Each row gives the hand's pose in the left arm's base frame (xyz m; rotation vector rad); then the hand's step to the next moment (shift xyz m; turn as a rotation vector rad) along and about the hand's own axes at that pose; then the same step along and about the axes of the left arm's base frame.
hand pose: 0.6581 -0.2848 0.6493 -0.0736 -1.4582 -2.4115
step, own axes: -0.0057 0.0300 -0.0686 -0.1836 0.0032 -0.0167
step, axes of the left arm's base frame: 0.0226 -0.0711 -0.0083 0.1769 0.0290 -0.0433
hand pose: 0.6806 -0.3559 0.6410 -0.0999 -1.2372 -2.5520
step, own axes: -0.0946 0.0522 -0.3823 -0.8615 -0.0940 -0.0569
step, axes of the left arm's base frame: 0.1318 -0.3047 -0.2181 0.7958 0.2165 -0.2723
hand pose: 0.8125 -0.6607 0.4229 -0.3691 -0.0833 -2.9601
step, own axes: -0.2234 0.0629 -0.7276 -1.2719 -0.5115 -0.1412
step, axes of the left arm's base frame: 0.0498 -0.0830 -0.7576 1.1006 0.6829 -0.4706
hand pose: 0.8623 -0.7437 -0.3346 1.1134 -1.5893 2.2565
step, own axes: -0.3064 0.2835 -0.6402 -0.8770 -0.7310 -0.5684
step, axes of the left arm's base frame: -0.2353 0.5186 -0.5097 0.7323 1.0376 -0.1168
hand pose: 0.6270 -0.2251 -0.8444 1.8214 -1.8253 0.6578
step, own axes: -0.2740 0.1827 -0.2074 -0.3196 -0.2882 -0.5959
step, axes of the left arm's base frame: -0.1824 0.3435 -0.0150 0.2878 0.6254 0.2575
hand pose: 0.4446 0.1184 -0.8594 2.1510 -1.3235 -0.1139
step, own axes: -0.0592 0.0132 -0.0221 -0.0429 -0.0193 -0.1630
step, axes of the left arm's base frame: -0.0316 0.0551 0.0113 0.0542 0.1149 0.1125
